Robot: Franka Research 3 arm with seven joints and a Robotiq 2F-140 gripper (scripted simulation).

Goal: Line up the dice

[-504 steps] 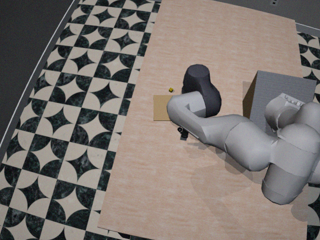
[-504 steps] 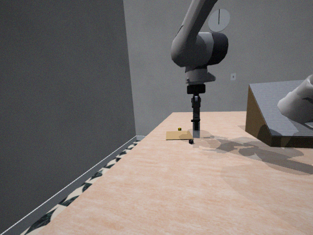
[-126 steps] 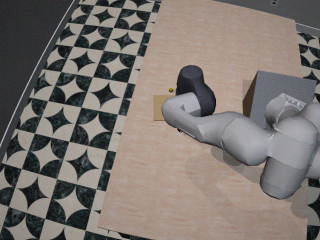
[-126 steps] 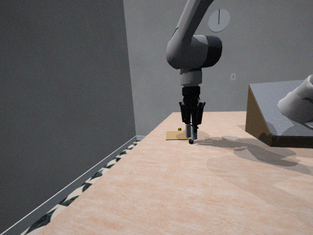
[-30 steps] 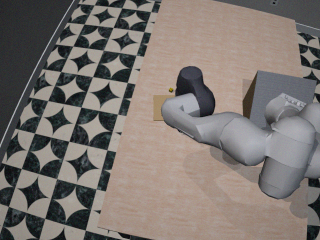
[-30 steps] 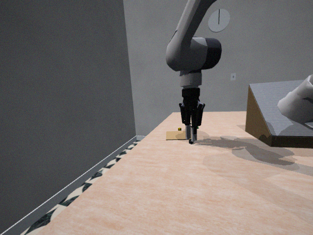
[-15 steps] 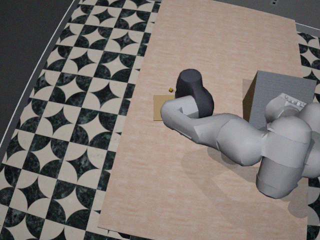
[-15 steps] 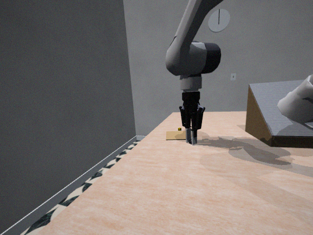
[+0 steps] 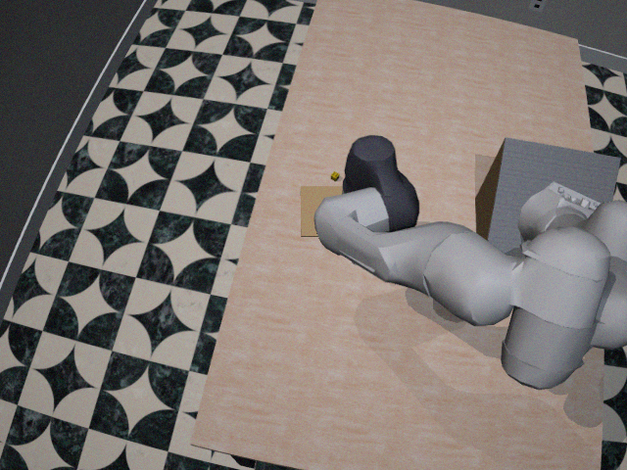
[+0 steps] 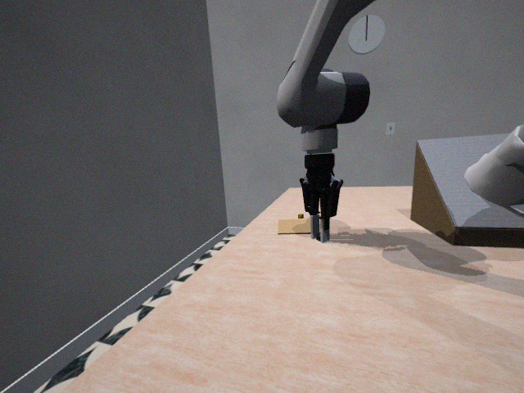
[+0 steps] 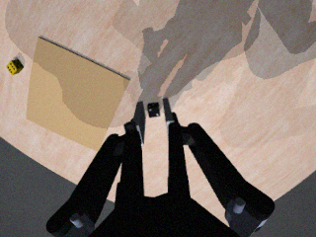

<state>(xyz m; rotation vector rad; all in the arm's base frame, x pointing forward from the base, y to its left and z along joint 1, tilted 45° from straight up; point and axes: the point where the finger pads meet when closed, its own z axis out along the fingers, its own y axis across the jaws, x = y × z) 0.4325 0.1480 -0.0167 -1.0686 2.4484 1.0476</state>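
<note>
Right now my hand is 30 mm above the black die. The rest, counted from my hand: yellow die (70 mm ahead, 210 mm to the right, 30 mm below); then green die (40 mm behind, 250 mm to the right, 30 mm below); then tan mat (70 mm ahead, 110 mm to the right, 30 mm below).
</note>
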